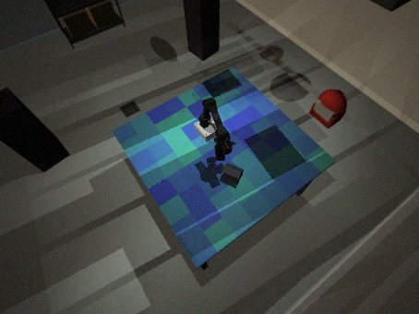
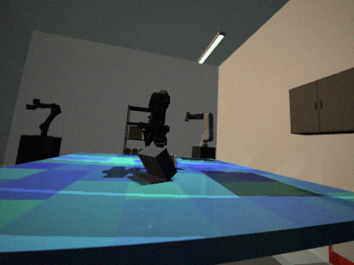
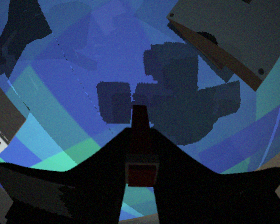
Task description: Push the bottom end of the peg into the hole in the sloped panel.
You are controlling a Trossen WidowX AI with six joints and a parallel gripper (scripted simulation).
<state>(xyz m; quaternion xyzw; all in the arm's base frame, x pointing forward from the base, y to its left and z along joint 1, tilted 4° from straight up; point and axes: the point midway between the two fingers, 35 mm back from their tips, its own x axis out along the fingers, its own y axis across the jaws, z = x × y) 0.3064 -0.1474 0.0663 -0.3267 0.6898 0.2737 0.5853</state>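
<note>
Now: the sloped panel 15 cm ahead of my gripper tip, 6 cm below it and 1 cm to the left of it. Round my gripper tip: peg: 2 cm above.
</note>
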